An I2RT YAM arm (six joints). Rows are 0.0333 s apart.
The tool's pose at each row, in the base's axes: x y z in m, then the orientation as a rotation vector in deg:
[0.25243, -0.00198, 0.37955, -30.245, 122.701, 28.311]
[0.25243, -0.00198, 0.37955, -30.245, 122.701, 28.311]
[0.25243, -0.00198, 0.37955, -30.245, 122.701, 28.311]
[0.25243, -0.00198, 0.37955, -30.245, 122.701, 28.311]
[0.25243, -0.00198, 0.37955, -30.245, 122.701, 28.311]
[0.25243, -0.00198, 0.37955, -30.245, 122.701, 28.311]
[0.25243, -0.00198, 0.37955, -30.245, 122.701, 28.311]
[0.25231, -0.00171, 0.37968, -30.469, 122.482, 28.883]
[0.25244, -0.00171, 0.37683, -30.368, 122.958, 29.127]
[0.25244, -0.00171, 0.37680, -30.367, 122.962, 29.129]
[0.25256, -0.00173, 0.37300, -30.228, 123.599, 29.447]
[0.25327, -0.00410, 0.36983, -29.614, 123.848, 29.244]
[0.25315, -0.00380, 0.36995, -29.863, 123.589, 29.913]
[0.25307, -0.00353, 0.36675, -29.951, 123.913, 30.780]
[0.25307, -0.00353, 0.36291, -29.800, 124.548, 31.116]
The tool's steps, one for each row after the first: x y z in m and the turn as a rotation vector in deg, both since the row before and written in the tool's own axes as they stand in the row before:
[0.00000, 0.00000, 0.00000, 0.000, 0.000, 0.000]
[0.00000, 0.00000, 0.00000, 0.000, 0.000, 0.000]
[0.00000, 0.00000, 0.00000, 0.000, 0.000, 0.000]
[0.00000, 0.00000, 0.00000, 0.000, 0.000, 0.000]
[0.00000, 0.00000, 0.00000, 0.000, 0.000, 0.000]
[0.00000, 0.00000, 0.00000, 0.000, 0.000, 0.000]
[-0.00009, 0.00031, -0.00001, -0.499, -0.154, 0.001]
[0.00225, -0.00054, 0.00166, -0.130, 0.405, 0.304]
[0.00002, -0.00001, 0.00002, -0.001, 0.003, 0.003]
[0.00302, -0.00072, 0.00219, -0.167, 0.541, 0.405]
[0.00260, -0.00290, 0.00099, 0.377, 0.048, 0.402]
[-0.00008, 0.00033, 0.00001, -0.579, -0.179, 0.004]
[0.00257, -0.00032, 0.00190, -0.649, 0.312, 0.362]
[0.00307, -0.00075, 0.00218, -0.171, 0.537, 0.420]

